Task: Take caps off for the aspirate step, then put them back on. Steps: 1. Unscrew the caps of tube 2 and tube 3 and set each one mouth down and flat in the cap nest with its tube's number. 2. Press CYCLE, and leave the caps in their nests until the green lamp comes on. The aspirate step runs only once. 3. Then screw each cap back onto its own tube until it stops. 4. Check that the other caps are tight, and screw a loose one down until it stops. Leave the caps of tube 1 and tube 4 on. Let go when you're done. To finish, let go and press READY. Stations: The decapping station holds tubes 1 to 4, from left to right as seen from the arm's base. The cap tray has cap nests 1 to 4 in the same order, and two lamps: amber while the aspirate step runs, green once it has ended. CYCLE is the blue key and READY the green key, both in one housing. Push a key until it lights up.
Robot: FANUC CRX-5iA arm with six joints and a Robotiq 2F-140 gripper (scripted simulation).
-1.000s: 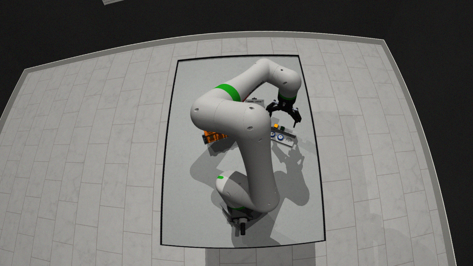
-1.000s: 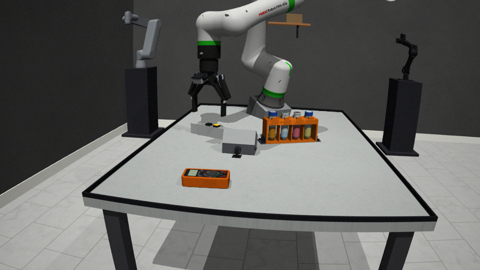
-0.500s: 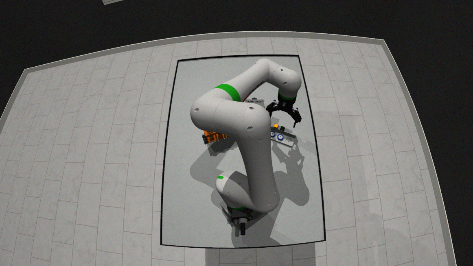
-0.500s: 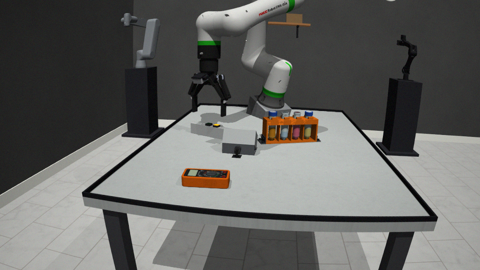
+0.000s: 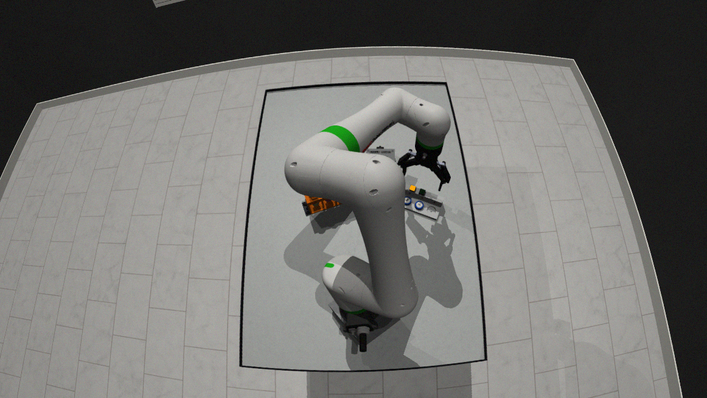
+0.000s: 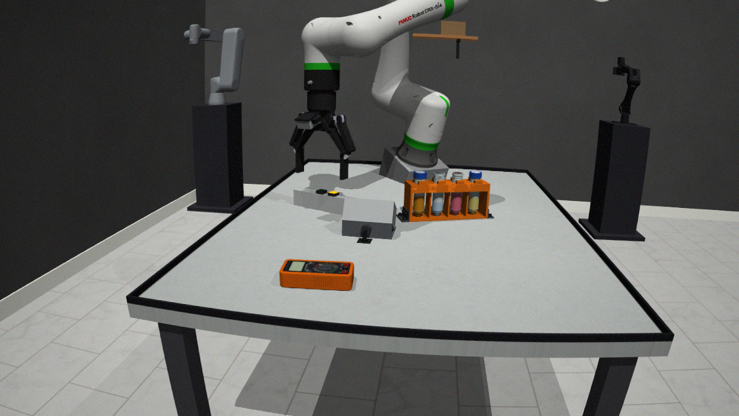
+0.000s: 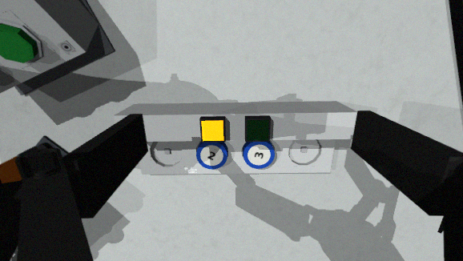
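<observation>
Right now the cap 2 is 90 mm below my hand, 60 mm to the left of it and 40 mm behind it. Round my hand: cap 3: 90 mm below, 60 mm behind, 10 mm to the left; then green key: 130 mm to the left, 120 mm ahead, 40 mm below; then grey key housing: 150 mm to the left, 140 mm ahead, 50 mm below.
</observation>
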